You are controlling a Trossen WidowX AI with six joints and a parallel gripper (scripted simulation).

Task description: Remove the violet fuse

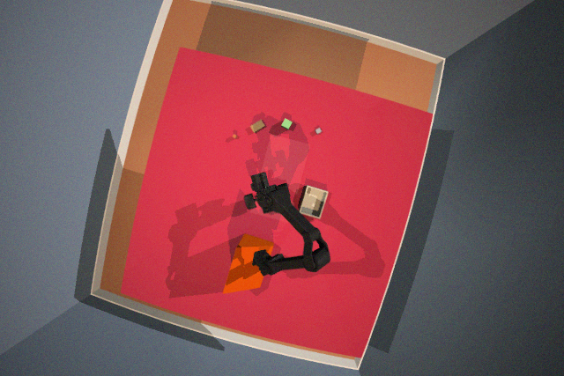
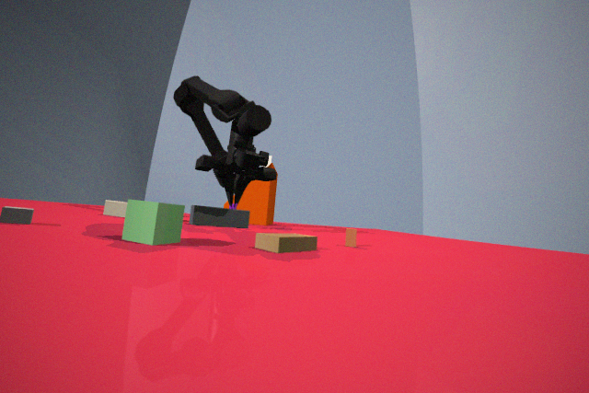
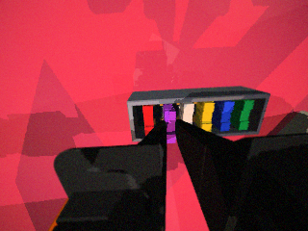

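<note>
My gripper tip is 210 mm to the left of the beige tray and 50 mm above it. From my gripper tip the other things lie so: green cube: 330 mm ahead, 20 mm to the right, 30 mm below; then tan flat block: 300 mm ahead, 110 mm to the left, 40 mm below; then small orange piece: 230 mm ahead, 200 mm to the left, 40 mm below.
</note>
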